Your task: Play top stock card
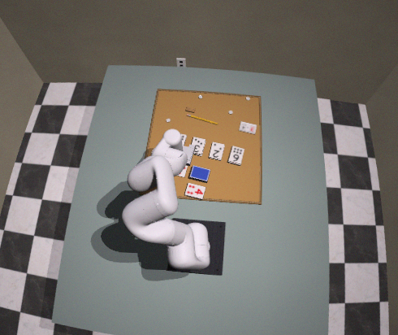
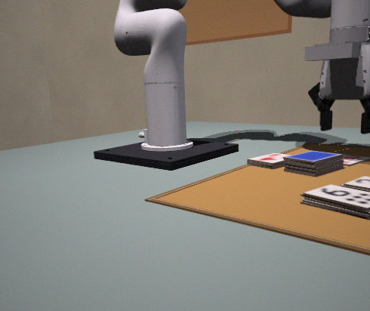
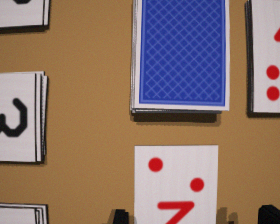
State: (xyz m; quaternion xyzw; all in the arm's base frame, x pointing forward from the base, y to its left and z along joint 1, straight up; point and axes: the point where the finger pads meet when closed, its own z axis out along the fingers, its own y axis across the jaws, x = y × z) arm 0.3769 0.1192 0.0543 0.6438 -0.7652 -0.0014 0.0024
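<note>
The red 2 card lies 7 cm below my hand. The rest, counted from my hand: brown mat: 17 cm ahead, 12 cm to the right, 8 cm below; then red 4 card: 10 cm to the right, 10 cm behind, 6 cm below; then black 4 card: 16 cm ahead, 6 cm below, 1 cm to the left.
</note>
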